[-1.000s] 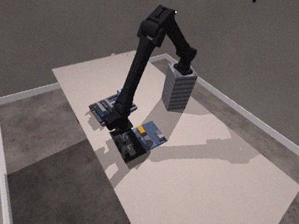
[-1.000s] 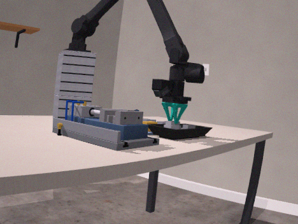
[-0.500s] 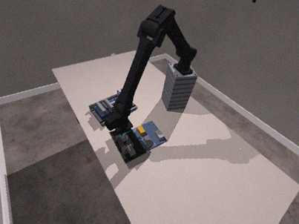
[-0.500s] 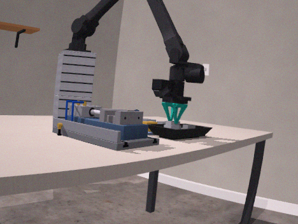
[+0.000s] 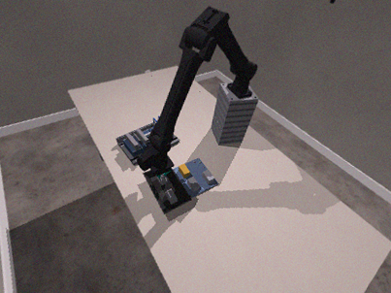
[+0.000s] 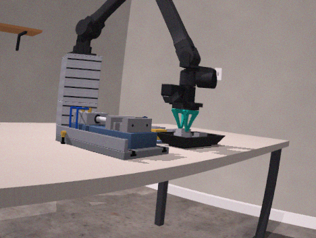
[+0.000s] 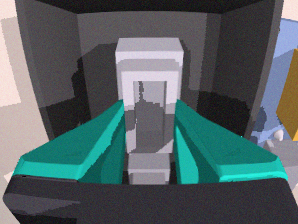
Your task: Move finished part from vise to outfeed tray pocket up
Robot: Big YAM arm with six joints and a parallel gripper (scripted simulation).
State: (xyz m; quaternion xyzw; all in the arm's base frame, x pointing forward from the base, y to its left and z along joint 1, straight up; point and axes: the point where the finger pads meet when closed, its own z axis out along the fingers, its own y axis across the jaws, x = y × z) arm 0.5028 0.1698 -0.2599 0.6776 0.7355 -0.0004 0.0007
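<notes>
My hand is 120 mm past the yellow block and 40 mm above it. Round my hand: blue fixture plate (170 mm behind, 60 mm below, 40 mm to the left).
</notes>
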